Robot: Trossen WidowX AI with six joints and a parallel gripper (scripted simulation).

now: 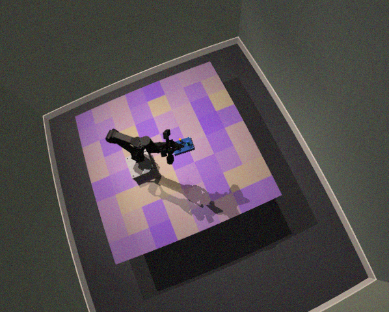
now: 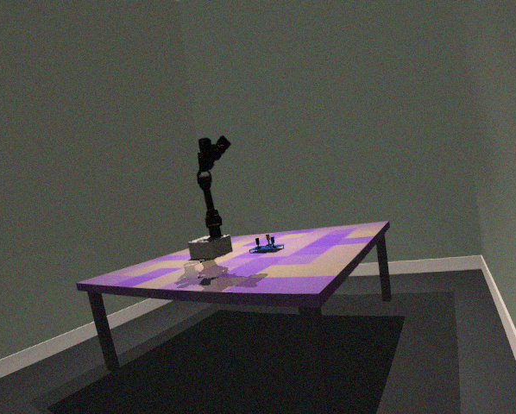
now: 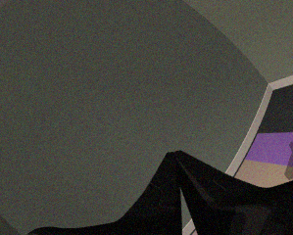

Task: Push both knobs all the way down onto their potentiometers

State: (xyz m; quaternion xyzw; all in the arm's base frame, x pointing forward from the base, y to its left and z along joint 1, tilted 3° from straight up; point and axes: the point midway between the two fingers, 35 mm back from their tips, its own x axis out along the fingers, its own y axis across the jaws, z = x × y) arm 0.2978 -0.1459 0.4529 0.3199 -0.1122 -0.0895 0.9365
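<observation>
My gripper tip is now 70 mm past the black knob, 200 mm to the right of it and 480 mm above it.
</observation>
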